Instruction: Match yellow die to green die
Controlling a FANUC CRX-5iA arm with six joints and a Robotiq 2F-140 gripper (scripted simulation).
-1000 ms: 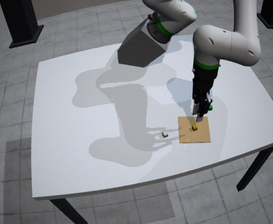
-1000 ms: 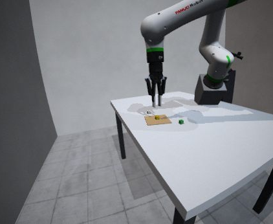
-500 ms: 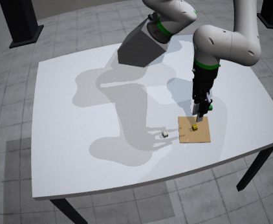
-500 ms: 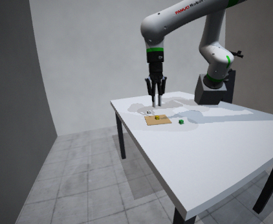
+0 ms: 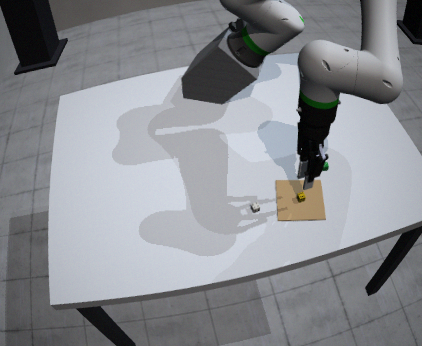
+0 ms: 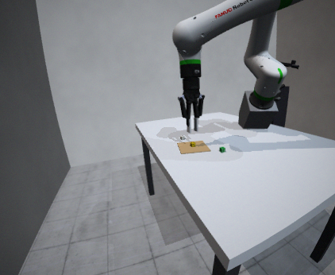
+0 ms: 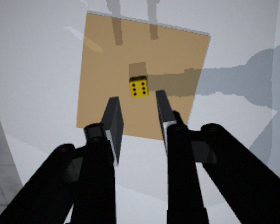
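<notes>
Right now my hand is 100 mm above the yellow die. From my hand the other things lie so: white die (20 mm ahead, 140 mm to the right, 100 mm below); green die (110 mm behind, 100 mm to the left, 100 mm below); tan mat (110 mm below).
</notes>
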